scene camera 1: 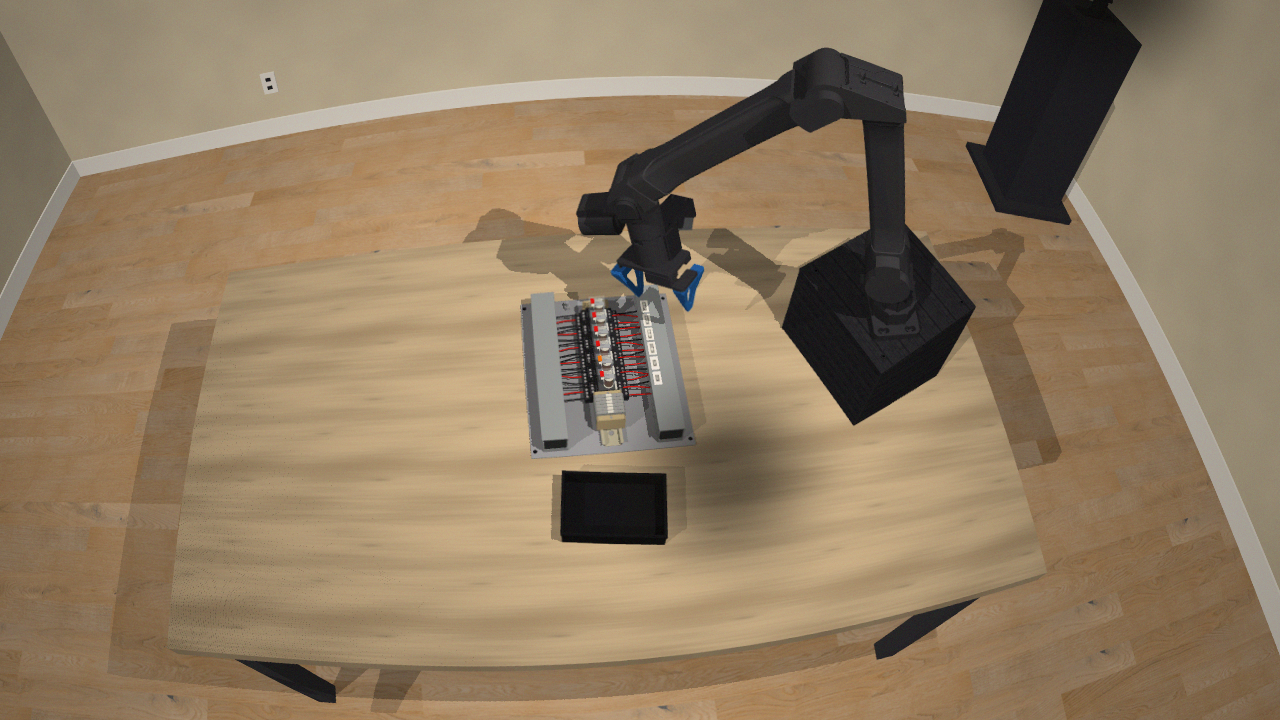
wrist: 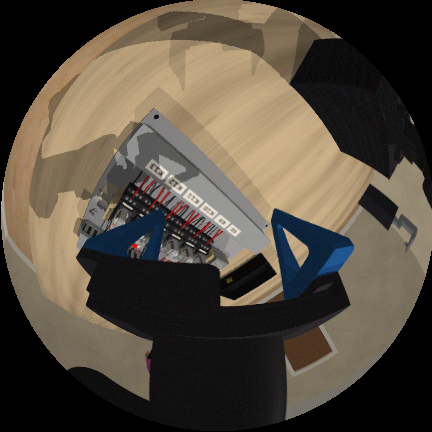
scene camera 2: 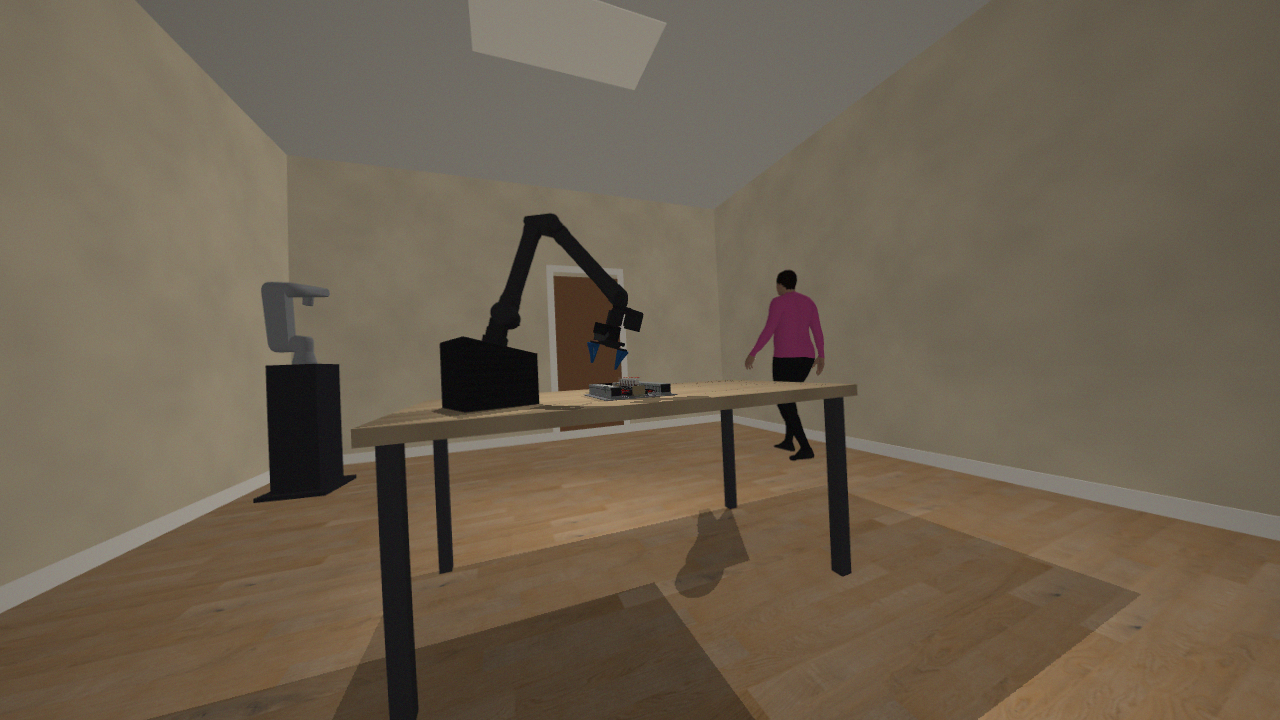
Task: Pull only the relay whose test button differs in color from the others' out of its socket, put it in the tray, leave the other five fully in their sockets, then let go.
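Frame: origin at the arm's base, x back, y right, z up, level; centimetres.
Seen in the pictures: gripper, between the fingertips: (scene camera 1: 664,301) (wrist: 217,214) (scene camera 2: 603,366); arm's base, origin of its link: (scene camera 1: 890,309) (scene camera 2: 493,350).
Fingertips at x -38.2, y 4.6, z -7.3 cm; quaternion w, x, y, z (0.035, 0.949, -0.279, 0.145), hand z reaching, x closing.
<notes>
Pixels of each thing's top centre, then the offset from my fingertips to it. "spot": a spot on its surface instead.
- relay with the orange button, centre of its top: (wrist: 187,266) (scene camera 1: 604,357) dy -8.4, dx -9.5, dz -4.7 cm
- tray end, a spot on its surface: (scene camera 1: 608,377) spot: dy -12.1, dx -8.9, dz -4.9 cm
- far end, a spot on its surface: (scene camera 1: 597,303) spot: dy +3.0, dx -11.1, dz -4.8 cm
- black tray, a spot on its surface: (scene camera 1: 614,540) spot: dy -38.7, dx -7.4, dz -10.0 cm
- grey panel, centre of its top: (scene camera 1: 602,368) (wrist: 173,236) (scene camera 2: 627,392) dy -6.4, dx -9.8, dz -10.6 cm
- left wire duct, centre of its top: (scene camera 1: 547,361) (scene camera 2: 648,382) dy -7.7, dx -19.1, dz -7.4 cm
- right wire duct, centre of its top: (wrist: 217,209) (scene camera 1: 658,352) (scene camera 2: 603,385) dy -5.1, dx -0.5, dz -7.4 cm
- terminal block, centre of its top: (scene camera 1: 609,404) dy -15.9, dx -8.5, dz -7.0 cm
The relay with the orange button (scene camera 1: 605,360) sits in its socket, second from the tray end of the row. The others show red buttons, such as the relay at the tray end (scene camera 1: 608,377) and the relay at the far end (scene camera 1: 597,303). In the wrist view the row is partly hidden behind the left finger and gripper body, and I cannot make out the orange button. The black tray (scene camera 1: 614,540) (wrist: 245,290) stands in front of the panel. My gripper (scene camera 1: 663,300) (scene camera 2: 604,365) (wrist: 217,214) is open and empty, above the panel's back right part, apart from the relays.
The grey panel (scene camera 1: 582,436) carries a left wire duct (scene camera 1: 546,371) and a right wire duct (scene camera 1: 669,394) (wrist: 200,172) with labels, beside the wired sockets. A terminal block (scene camera 1: 609,405) stands at the row's tray end. The black arm base (scene camera 1: 841,349) (scene camera 2: 487,376) is to the right.
</notes>
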